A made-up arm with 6 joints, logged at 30 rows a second.
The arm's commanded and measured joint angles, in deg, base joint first. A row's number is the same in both.
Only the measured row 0 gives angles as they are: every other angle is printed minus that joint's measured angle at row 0.
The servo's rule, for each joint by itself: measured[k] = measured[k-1] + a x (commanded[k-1-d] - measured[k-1]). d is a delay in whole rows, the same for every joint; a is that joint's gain. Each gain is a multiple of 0.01, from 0.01 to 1. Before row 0 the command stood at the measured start. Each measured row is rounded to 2 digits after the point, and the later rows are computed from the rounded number. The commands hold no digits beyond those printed.
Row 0, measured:
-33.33 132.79 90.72 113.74 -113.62 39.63
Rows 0 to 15, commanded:
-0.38 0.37 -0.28 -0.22 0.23 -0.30
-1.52 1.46 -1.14 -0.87 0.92 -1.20
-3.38 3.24 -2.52 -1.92 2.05 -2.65
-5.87 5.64 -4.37 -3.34 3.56 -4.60
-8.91 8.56 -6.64 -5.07 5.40 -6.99
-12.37 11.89 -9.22 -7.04 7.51 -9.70
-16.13 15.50 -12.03 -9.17 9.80 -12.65
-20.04 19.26 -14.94 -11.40 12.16 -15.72
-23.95 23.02 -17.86 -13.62 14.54 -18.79
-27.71 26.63 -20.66 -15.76 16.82 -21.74
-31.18 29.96 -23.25 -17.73 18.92 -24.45
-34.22 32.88 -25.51 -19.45 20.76 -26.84
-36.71 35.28 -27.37 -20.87 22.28 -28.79
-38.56 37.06 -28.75 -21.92 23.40 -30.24
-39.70 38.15 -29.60 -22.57 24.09 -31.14
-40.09 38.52 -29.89 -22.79 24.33 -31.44
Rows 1 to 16, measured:
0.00 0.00 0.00 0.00 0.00 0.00
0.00 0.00 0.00 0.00 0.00 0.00
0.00 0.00 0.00 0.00 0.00 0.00
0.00 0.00 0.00 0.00 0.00 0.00
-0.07 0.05 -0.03 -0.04 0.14 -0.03
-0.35 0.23 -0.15 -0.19 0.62 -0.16
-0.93 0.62 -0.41 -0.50 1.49 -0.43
-1.87 1.27 -0.85 -1.01 2.75 -0.89
-3.21 2.22 -1.49 -1.74 4.37 -1.56
-4.95 3.48 -2.34 -2.69 6.29 -2.46
-7.07 5.04 -3.41 -3.86 8.43 -3.58
-9.53 6.89 -4.68 -5.22 10.71 -4.92
-12.27 8.99 -6.13 -6.73 13.05 -6.45
-15.20 11.28 -7.73 -8.36 15.35 -8.13
-18.24 13.71 -9.44 -10.05 17.53 -9.93
-21.28 16.20 -11.21 -11.74 19.50 -11.79
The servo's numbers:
d 4
a 0.19 0.13 0.11 0.18 0.61 0.11

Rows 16 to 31, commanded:
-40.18 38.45 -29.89 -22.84 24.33 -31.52
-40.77 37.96 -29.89 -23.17 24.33 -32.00
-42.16 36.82 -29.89 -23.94 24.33 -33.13
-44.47 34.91 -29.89 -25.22 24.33 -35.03
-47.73 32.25 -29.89 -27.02 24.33 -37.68
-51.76 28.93 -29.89 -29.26 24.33 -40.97
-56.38 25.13 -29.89 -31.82 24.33 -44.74
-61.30 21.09 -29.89 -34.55 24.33 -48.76
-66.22 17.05 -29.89 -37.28 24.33 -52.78
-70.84 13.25 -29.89 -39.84 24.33 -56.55
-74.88 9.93 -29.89 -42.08 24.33 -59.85
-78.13 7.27 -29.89 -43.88 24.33 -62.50
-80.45 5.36 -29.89 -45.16 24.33 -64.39
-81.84 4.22 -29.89 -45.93 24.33 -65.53
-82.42 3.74 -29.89 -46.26 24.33 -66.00
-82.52 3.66 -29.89 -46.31 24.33 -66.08
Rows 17 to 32, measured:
-24.21 18.68 -12.99 -13.38 21.20 -13.66
-26.94 21.07 -14.72 -14.92 22.54 -15.48
-29.36 23.29 -16.36 -16.30 23.49 -17.20
-31.40 25.27 -17.85 -17.47 24.00 -18.77
-33.07 26.98 -19.17 -18.44 24.20 -20.17
-34.53 28.41 -20.35 -19.29 24.28 -21.47
-35.98 29.50 -21.40 -20.13 24.31 -22.75
-37.59 30.20 -22.33 -21.05 24.32 -24.10
-39.52 30.47 -23.16 -22.12 24.33 -25.59
-41.85 30.27 -23.90 -23.41 24.33 -27.28
-44.61 29.60 -24.56 -24.92 24.33 -29.20
-47.78 28.49 -25.15 -26.65 24.33 -31.35
-51.28 27.00 -25.67 -28.56 24.33 -33.71
-55.00 25.21 -26.13 -30.59 24.33 -36.22
-58.78 23.22 -26.54 -32.66 24.33 -38.82
-62.46 21.15 -26.91 -34.68 24.33 -41.42

